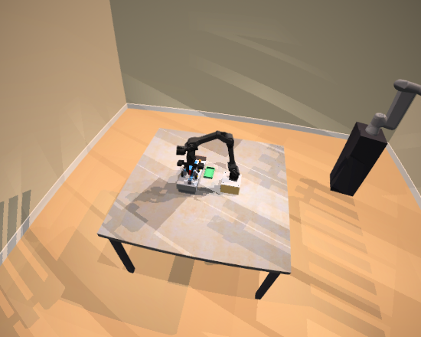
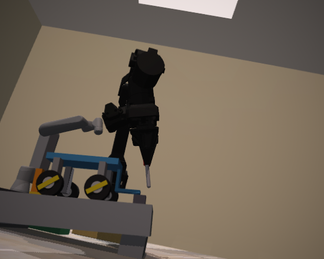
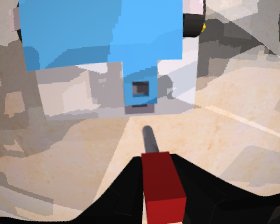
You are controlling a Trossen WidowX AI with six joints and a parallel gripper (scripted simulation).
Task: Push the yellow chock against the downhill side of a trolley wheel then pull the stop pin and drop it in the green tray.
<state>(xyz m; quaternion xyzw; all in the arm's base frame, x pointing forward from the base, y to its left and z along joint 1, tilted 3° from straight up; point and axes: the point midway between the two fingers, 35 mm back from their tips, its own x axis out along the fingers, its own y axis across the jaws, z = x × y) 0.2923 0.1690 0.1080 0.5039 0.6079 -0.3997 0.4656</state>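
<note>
Now: the green tray 70 mm behind my gripper tip, 240 mm to the right of it and 180 mm below it. Round my gripper tip: blue trolley (40 mm ahead, 110 mm to the right, 60 mm below); grey ramp (40 mm ahead, 110 mm to the right, 130 mm below); stop pin (right at my gripper tip).
</note>
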